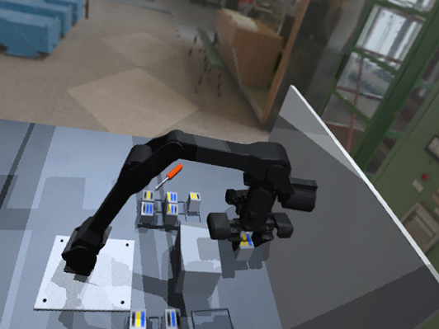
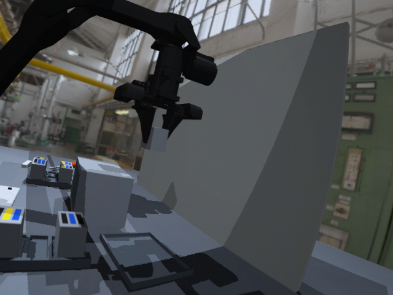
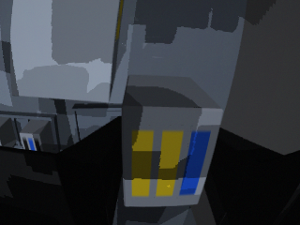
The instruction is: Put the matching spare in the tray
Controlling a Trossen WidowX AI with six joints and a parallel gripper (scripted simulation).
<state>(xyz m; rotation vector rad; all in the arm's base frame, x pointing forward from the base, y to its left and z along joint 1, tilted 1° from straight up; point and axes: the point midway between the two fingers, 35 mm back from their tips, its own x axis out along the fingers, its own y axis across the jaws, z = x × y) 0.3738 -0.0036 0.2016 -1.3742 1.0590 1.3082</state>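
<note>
Right now the flat tray is 17 cm below my gripper tip, 13 cm to the right of it and 2 cm behind it. Round my gripper tip: rack (17 cm behind, 16 cm below, 14 cm to the right); then grey panel (15 cm ahead, 8 cm to the left, 5 cm above); then mounted unit (12 cm below, 9 cm behind, 6 cm to the left).
</note>
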